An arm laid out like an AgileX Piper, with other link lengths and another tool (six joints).
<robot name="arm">
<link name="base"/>
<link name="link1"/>
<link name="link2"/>
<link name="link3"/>
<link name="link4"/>
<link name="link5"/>
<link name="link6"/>
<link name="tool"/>
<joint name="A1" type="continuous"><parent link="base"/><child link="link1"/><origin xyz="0.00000 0.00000 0.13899"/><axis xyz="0 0 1"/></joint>
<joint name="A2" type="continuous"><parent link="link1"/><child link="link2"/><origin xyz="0.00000 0.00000 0.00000"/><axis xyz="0 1 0"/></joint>
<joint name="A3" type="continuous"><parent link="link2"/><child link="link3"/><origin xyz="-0.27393 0.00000 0.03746"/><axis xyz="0 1 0"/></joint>
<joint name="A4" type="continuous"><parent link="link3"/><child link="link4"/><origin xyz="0.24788 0.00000 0.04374"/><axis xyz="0.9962 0 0.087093"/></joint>
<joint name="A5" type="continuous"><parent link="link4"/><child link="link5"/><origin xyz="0.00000 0.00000 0.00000"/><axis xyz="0 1 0"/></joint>
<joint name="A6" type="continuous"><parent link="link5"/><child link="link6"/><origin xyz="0.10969 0.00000 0.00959"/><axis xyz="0.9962 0 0.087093"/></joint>
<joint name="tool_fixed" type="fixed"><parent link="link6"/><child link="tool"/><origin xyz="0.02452 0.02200 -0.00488" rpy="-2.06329 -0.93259 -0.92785"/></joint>
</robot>
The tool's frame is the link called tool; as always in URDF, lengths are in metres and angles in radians. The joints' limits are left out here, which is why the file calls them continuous.
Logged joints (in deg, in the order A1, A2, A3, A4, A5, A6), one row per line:
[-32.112 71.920 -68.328 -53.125 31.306 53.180]
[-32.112 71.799 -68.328 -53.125 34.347 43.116]
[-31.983 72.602 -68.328 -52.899 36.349 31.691]
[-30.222 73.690 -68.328 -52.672 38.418 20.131]
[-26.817 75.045 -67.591 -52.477 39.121 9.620]
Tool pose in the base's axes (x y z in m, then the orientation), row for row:
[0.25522 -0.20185 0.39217 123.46 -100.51 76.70]
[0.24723 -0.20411 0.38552 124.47 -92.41 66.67]
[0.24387 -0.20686 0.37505 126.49 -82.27 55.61]
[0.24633 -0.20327 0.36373 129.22 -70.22 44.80]
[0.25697 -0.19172 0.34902 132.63 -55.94 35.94]
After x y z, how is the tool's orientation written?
As a rotation vector, in degrees.
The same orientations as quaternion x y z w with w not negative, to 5 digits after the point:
[0.69836 -0.56854 0.43386 0.02868]
[0.73404 -0.54497 0.39317 0.09800]
[0.77557 -0.50444 0.34097 0.16666]
[0.81854 -0.44481 0.28378 0.22717]
[0.86010 -0.36277 0.23307 0.27259]

